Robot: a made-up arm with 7 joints.
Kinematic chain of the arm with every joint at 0, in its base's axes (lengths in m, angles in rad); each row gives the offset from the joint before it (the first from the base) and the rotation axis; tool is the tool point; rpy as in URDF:
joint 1: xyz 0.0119 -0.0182 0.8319 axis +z
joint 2: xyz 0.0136 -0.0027 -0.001 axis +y
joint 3: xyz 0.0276 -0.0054 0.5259 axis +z
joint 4: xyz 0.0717 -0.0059 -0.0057 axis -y
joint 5: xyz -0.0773 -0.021 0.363 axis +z
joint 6: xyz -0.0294 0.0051 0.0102 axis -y
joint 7: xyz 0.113 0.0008 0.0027 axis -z
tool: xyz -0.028 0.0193 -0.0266 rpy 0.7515 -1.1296 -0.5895
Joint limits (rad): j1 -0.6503..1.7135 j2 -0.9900..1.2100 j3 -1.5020..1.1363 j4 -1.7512..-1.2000 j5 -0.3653..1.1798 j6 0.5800..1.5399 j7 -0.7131..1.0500
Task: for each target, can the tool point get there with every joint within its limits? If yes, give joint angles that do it. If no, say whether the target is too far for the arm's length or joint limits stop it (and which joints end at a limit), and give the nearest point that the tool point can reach.
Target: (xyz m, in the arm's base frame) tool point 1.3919 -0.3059 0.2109
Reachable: no: too far | nearest point 0.9171 -0.2069 0.6052 | short by 0.625 m
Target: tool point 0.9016 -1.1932 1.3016
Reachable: no: too far | nearest point 0.5711 -0.7501 1.1237 | short by 0.581 m
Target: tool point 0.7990 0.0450 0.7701
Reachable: yes | joints 0.2080 0.8629 -0.2214 -1.6465 0.4492 1.0933 0.6018
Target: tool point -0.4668 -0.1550 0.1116
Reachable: no: joint limits stop it (at a limit: joint 1, joint 2, joint 4, joint 5, joint 7) | nearest point -0.3747 0.5041 0.5960 | short by 0.823 m
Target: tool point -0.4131 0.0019 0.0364
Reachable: no: joint limits stop it (at a limit: joint 1, joint 2, joint 4, joint 5, joint 7) | nearest point -0.3186 0.5369 0.5458 | short by 0.745 m
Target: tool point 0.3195 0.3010 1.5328
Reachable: yes | joints 1.2971 -0.0883 -0.4135 -1.2773 -0.2182 0.7417 -0.2657
